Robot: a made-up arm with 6 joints. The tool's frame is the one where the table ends. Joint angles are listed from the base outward.
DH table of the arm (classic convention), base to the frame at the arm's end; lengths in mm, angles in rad. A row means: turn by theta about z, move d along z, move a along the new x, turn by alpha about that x. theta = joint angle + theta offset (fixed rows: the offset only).
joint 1: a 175  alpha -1.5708  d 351  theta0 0
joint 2: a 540  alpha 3.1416  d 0  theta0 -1.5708
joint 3: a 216  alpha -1.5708  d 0  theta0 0
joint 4: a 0  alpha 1.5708  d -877  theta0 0
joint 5: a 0  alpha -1.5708  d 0  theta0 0
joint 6: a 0  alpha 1.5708  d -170  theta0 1.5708
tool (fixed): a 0  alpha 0  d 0  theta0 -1.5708
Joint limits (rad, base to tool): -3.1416..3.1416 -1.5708..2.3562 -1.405..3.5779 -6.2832..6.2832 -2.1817..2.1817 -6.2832..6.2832
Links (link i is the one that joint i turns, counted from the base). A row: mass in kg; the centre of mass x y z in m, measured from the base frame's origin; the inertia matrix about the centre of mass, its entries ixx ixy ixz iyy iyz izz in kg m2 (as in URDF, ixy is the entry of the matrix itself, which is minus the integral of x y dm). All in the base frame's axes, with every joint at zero. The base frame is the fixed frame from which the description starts. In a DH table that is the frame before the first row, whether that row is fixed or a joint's. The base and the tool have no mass.
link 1: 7.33; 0.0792 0.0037 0.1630; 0.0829 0 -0.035 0.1 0 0.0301
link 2: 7.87; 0.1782 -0.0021 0.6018; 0.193 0 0 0.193 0 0.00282
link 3: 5.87; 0.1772 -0.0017 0.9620; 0.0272 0 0 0.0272 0 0.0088
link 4: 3.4; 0.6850 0.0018 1.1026; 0.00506 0 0 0.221 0 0.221
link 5: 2.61; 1.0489 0.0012 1.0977; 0.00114 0 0 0.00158 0 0.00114
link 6: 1.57; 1.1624 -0.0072 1.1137; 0.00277 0 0 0.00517 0 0.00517
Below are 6 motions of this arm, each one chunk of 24 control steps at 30 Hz.
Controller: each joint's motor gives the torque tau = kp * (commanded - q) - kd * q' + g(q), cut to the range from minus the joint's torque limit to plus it. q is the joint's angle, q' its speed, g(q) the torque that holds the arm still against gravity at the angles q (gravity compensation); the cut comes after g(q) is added. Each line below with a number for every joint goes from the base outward.
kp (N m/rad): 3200 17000 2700 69 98 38
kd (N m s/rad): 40 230 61 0.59 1 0.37
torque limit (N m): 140 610 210 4.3 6 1.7
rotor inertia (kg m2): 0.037 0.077 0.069 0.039 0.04 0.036
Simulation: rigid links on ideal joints. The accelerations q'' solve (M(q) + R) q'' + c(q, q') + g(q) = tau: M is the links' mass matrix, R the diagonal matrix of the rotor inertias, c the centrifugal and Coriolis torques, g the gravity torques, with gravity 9.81 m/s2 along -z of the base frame. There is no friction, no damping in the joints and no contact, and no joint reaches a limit. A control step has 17 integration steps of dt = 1/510 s. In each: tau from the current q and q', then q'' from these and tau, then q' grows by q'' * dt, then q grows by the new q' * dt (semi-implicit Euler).
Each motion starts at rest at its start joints. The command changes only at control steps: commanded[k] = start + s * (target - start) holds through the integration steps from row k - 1 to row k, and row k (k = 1, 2, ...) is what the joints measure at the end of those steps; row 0 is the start. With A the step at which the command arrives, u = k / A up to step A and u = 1 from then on. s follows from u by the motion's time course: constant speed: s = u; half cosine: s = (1 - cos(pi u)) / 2; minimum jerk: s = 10 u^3 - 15 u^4 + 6 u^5; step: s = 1 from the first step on.
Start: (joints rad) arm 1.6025 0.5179 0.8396 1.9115 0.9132 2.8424
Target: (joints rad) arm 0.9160 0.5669 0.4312 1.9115 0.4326 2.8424
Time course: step
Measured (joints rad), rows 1 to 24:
1: 1.5955 0.5435 0.8493 1.8728 0.8874 2.8445
2: 1.5769 0.5452 0.7639 1.7892 0.7713 2.8538
3: 1.5490 0.5449 0.6187 1.6977 0.5666 2.8590
4: 1.5123 0.5677 0.4724 1.6410 0.3444 2.8511
5: 1.4647 0.5882 0.3432 1.6763 0.2554 2.8330
6: 1.4046 0.5830 0.2118 1.8078 0.3158 2.8222
7: 1.3312 0.5807 0.1192 1.9880 0.4907 2.8267
8: 1.2465 0.5810 0.0644 2.1005 0.6303 2.8404
9: 1.1503 0.5810 0.0442 2.1465 0.7153 2.8478
10: 1.0434 0.5816 0.0606 2.1300 0.7433 2.8437
11: 0.9282 0.5829 0.1140 2.0505 0.7052 2.8351
12: 0.8211 0.5836 0.2019 1.9234 0.5507 2.8324
13: 0.7277 0.5839 0.3238 1.8397 0.3266 2.8367
14: 0.6439 0.5665 0.4316 1.8586 0.1597 2.8482
15: 0.5676 0.5471 0.5013 1.9438 0.0375 2.8622
16: 0.5000 0.5439 0.5370 1.9997 -0.0664 2.8737
17: 0.4435 0.5465 0.5233 2.0029 -0.1624 2.8753
18: 0.3987 0.5577 0.4818 1.9494 -0.2309 2.8649
19: 0.3650 0.5707 0.4328 1.8815 -0.2302 2.8462
20: 0.3413 0.5790 0.3943 1.8517 -0.1303 2.8296
21: 0.3268 0.5805 0.3780 1.8705 0.0782 2.8261
22: 0.3215 0.5775 0.3872 1.9211 0.3852 2.8360
23: 0.3283 0.5707 0.4094 1.9502 0.6388 2.8484
24: 0.3484 0.5644 0.4337 1.9361 0.7547 2.8526

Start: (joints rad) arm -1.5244 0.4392 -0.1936 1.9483 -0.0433 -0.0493
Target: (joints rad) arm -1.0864 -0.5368 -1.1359 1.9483 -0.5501 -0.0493
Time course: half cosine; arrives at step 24
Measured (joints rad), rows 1 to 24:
1: -1.5241 0.4353 -0.1980 1.9485 -0.0455 -0.0495
2: -1.5224 0.4228 -0.2109 1.9483 -0.0534 -0.0498
3: -1.5178 0.4017 -0.2310 1.9469 -0.0680 -0.0497
4: -1.5086 0.3726 -0.2566 1.9453 -0.0877 -0.0497
5: -1.4935 0.3360 -0.2877 1.9450 -0.1098 -0.0503
6: -1.4720 0.2928 -0.3245 1.9463 -0.1327 -0.0513
7: -1.4446 0.2439 -0.3670 1.9482 -0.1559 -0.0518
8: -1.4129 0.1901 -0.4153 1.9500 -0.1797 -0.0515
9: -1.3794 0.1324 -0.4689 1.9516 -0.2044 -0.0503
10: -1.3468 0.0717 -0.5266 1.9528 -0.2313 -0.0490
11: -1.3170 0.0089 -0.5872 1.9533 -0.2618 -0.0481
12: -1.2907 -0.0549 -0.6491 1.9526 -0.2966 -0.0480
13: -1.2668 -0.1187 -0.7111 1.9508 -0.3346 -0.0488
14: -1.2432 -0.1813 -0.7720 1.9485 -0.3727 -0.0499
15: -1.2180 -0.2417 -0.8310 1.9469 -0.4070 -0.0507
16: -1.1910 -0.2986 -0.8872 1.9472 -0.4349 -0.0508
17: -1.1641 -0.3513 -0.9400 1.9490 -0.4568 -0.0498
18: -1.1404 -0.3986 -0.9884 1.9510 -0.4758 -0.0483
19: -1.1219 -0.4400 -1.0316 1.9510 -0.4953 -0.0471
20: -1.1087 -0.4747 -1.0685 1.9482 -0.5158 -0.0469
21: -1.0992 -0.5021 -1.0984 1.9442 -0.5340 -0.0478
22: -1.0916 -0.5219 -1.1204 1.9417 -0.5460 -0.0490
23: -1.0860 -0.5336 -1.1343 1.9424 -0.5499 -0.0494
24: -1.0833 -0.5370 -1.1399 1.9450 -0.5477 -0.0487

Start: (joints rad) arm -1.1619 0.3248 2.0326 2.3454 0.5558 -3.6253
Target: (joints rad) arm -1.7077 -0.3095 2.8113 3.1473 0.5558 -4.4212
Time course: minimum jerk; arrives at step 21
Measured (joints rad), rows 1 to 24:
1: -1.1624 0.3244 2.0324 2.3459 0.5563 -3.6258
2: -1.1658 0.3217 2.0316 2.3502 0.5596 -3.6298
3: -1.1749 0.3141 2.0324 2.3644 0.5675 -3.6427
4: -1.1911 0.2993 2.0396 2.3924 0.5779 -3.6683
5: -1.2145 0.2754 2.0582 2.4335 0.5852 -3.7065
6: -1.2445 0.2415 2.0921 2.4836 0.5852 -3.7539
7: -1.2801 0.1980 2.1425 2.5399 0.5769 -3.8070
8: -1.3198 0.1462 2.2078 2.6017 0.5632 -3.8645
9: -1.3629 0.0888 2.2841 2.6690 0.5476 -3.9268
10: -1.4088 0.0288 2.3663 2.7406 0.5334 -3.9943
11: -1.4568 -0.0311 2.4490 2.8132 0.5231 -4.0651
12: -1.5060 -0.0884 2.5277 2.8831 0.5179 -4.1363
13: -1.5545 -0.1413 2.5994 2.9467 0.5176 -4.2041
14: -1.6001 -0.1885 2.6625 3.0023 0.5199 -4.2654
15: -1.6399 -0.2288 2.7163 3.0491 0.5224 -4.3179
16: -1.6717 -0.2615 2.7606 3.0870 0.5238 -4.3600
17: -1.6940 -0.2860 2.7950 3.1161 0.5242 -4.3908
18: -1.7071 -0.3024 2.8189 3.1364 0.5247 -4.4102
19: -1.7123 -0.3111 2.8318 3.1481 0.5267 -4.4193
20: -1.7120 -0.3136 2.8342 3.1519 0.5319 -4.4209
21: -1.7089 -0.3122 2.8279 3.1505 0.5413 -4.4189
22: -1.7058 -0.3099 2.8166 3.1479 0.5545 -4.4180
23: -1.7047 -0.3081 2.8062 3.1469 0.5664 -4.4203
24: -1.7057 -0.3073 2.8006 3.1469 0.5710 -4.4241

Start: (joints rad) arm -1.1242 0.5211 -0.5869 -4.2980 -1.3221 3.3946
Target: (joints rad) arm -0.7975 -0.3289 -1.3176 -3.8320 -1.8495 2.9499
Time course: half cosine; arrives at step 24
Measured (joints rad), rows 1 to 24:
1: -1.1239 0.5176 -0.5901 -4.2959 -1.3209 3.3935
2: -1.1225 0.5066 -0.5995 -4.2905 -1.3228 3.3888
3: -1.1186 0.4879 -0.6144 -4.2830 -1.3352 3.3785
4: -1.1109 0.4625 -0.6340 -4.2716 -1.3562 3.3632
5: -1.0987 0.4308 -0.6583 -4.2536 -1.3793 3.3450
6: -1.0820 0.3934 -0.6873 -4.2287 -1.4026 3.3252
7: -1.0616 0.3509 -0.7209 -4.1994 -1.4284 3.3039
8: -1.0390 0.3041 -0.7588 -4.1687 -1.4586 3.2804
9: -1.0161 0.2539 -0.8005 -4.1385 -1.4923 3.2542
10: -0.9941 0.2010 -0.8452 -4.1089 -1.5270 3.2257
11: -0.9737 0.1463 -0.8920 -4.0800 -1.5619 3.1960
12: -0.9544 0.0908 -0.9399 -4.0519 -1.5969 3.1661
13: -0.9350 0.0353 -0.9880 -4.0245 -1.6318 3.1368
14: -0.9147 -0.0191 -1.0355 -3.9970 -1.6662 3.1081
15: -0.8936 -0.0715 -1.0816 -3.9683 -1.6993 3.0806
16: -0.8729 -0.1211 -1.1254 -3.9384 -1.7305 3.0547
17: -0.8543 -0.1669 -1.1664 -3.9097 -1.7594 3.0309
18: -0.8389 -0.2082 -1.2037 -3.8860 -1.7850 3.0094
19: -0.8264 -0.2443 -1.2369 -3.8693 -1.8067 2.9904
20: -0.8160 -0.2746 -1.2653 -3.8584 -1.8246 2.9744
21: -0.8073 -0.2986 -1.2883 -3.8492 -1.8386 2.9618
22: -0.8005 -0.3158 -1.3055 -3.8397 -1.8487 2.9530
23: -0.7963 -0.3261 -1.3163 -3.8312 -1.8545 2.9483
24: -0.7952 -0.3291 -1.3207 -3.8276 -1.8557 2.9475

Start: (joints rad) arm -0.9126 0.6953 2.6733 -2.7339 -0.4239 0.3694
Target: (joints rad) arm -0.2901 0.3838 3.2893 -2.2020 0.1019 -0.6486
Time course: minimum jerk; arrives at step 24
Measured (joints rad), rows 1 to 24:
1: -0.9124 0.6952 2.6733 -2.7335 -0.4234 0.3690
2: -0.9105 0.6942 2.6736 -2.7308 -0.4200 0.3662
3: -0.9044 0.6915 2.6757 -2.7229 -0.4100 0.3569
4: -0.8922 0.6862 2.6817 -2.7087 -0.3930 0.3371
5: -0.8730 0.6777 2.6941 -2.6892 -0.3716 0.3051
6: -0.8473 0.6655 2.7146 -2.6657 -0.3483 0.2614
7: -0.8159 0.6496 2.7438 -2.6384 -0.3238 0.2078
8: -0.7791 0.6305 2.7809 -2.6072 -0.2969 0.1459
9: -0.7377 0.6089 2.8246 -2.5724 -0.2669 0.0766
10: -0.6926 0.5854 2.8726 -2.5350 -0.2335 0.0013
11: -0.6449 0.5609 2.9230 -2.4961 -0.1968 -0.0783
12: -0.5959 0.5361 2.9741 -2.4563 -0.1577 -0.1599
13: -0.5467 0.5115 3.0245 -2.4162 -0.1174 -0.2407
14: -0.4989 0.4877 3.0734 -2.3769 -0.0777 -0.3183
15: -0.4536 0.4654 3.1197 -2.3397 -0.0400 -0.3907
16: -0.4123 0.4451 3.1625 -2.3060 -0.0057 -0.4564
17: -0.3761 0.4273 3.2007 -2.2764 0.0243 -0.5140
18: -0.3458 0.4124 3.2333 -2.2514 0.0495 -0.5622
19: -0.3221 0.4005 3.2595 -2.2315 0.0694 -0.6000
20: -0.3049 0.3919 3.2787 -2.2171 0.0839 -0.6270
21: -0.2941 0.3864 3.2911 -2.2078 0.0934 -0.6437
22: -0.2888 0.3835 3.2971 -2.2032 0.0984 -0.6515
23: -0.2878 0.3828 3.2978 -2.2020 0.1002 -0.6526
24: -0.2892 0.3832 3.2948 -2.2024 0.1003 -0.6499

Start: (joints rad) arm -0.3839 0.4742 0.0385 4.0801 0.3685 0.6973
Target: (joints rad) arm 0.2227 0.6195 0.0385 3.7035 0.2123 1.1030
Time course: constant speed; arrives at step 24
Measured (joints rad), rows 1 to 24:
1: -0.3804 0.4791 0.0432 4.0717 0.3721 0.7070
2: -0.3684 0.4854 0.0453 4.0532 0.3715 0.7320
3: -0.3460 0.4920 0.0437 4.0320 0.3643 0.7611
4: -0.3134 0.4991 0.0406 4.0144 0.3543 0.7820
5: -0.2731 0.5060 0.0376 3.9994 0.3427 0.7925
6: -0.2296 0.5125 0.0358 3.9829 0.3283 0.7998
7: -0.1877 0.5184 0.0356 3.9643 0.3130 0.8118
8: -0.1513 0.5239 0.0368 3.9464 0.3003 0.8302
9: -0.1226 0.5294 0.0385 3.9316 0.2922 0.8514
10: -0.1015 0.5350 0.0399 3.9185 0.2883 0.8713
11: -0.0865 0.5409 0.0405 3.9044 0.2869 0.8884
12: -0.0743 0.5471 0.0402 3.8885 0.2867 0.9041
13: -0.0615 0.5534 0.0393 3.8722 0.2864 0.9205
14: -0.0452 0.5597 0.0382 3.8567 0.2843 0.9385
15: -0.0236 0.5660 0.0375 3.8418 0.2794 0.9569
16: 0.0037 0.5721 0.0374 3.8265 0.2712 0.9746
17: 0.0356 0.5781 0.0378 3.8103 0.2607 0.9909
18: 0.0701 0.5841 0.0386 3.7937 0.2495 1.0062
19: 0.1048 0.5900 0.0392 3.7775 0.2387 1.0217
20: 0.1375 0.5959 0.0397 3.7618 0.2296 1.0379
21: 0.1666 0.6019 0.0397 3.7463 0.2223 1.0549
22: 0.1915 0.6080 0.0394 3.7307 0.2168 1.0723
23: 0.2128 0.6141 0.0389 3.7149 0.2125 1.0895
24: 0.2317 0.6202 0.0385 3.6991 0.2088 1.1066

